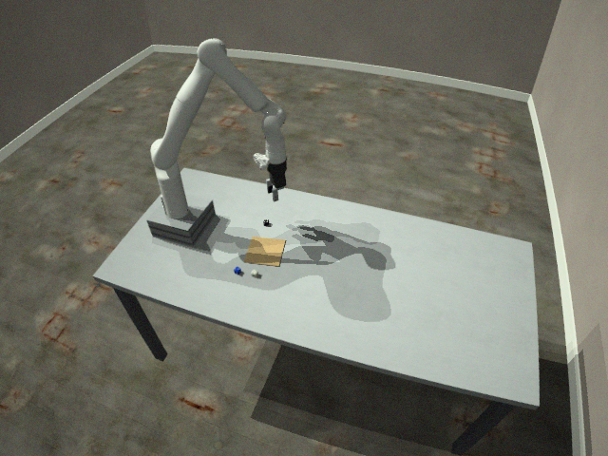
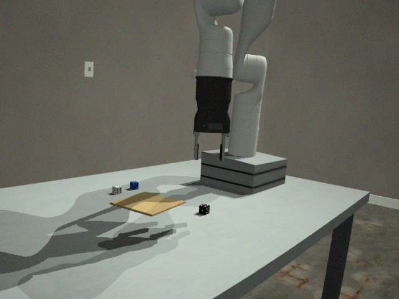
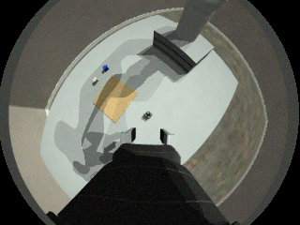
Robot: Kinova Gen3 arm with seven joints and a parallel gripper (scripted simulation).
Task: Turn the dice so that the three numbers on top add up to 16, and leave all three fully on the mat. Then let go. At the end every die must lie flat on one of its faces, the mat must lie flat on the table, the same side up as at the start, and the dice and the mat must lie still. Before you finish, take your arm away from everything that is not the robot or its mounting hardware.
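The black die lies 15 cm below my hand, 3 cm to the right of it and 3 cm behind it. The rest, counted from my hand: tan mat (17 cm to the right, 16 cm below, 2 cm ahead); then white die (30 cm to the right, 15 cm below, 3 cm ahead); then blue die (31 cm to the right, 15 cm below, 4 cm behind).
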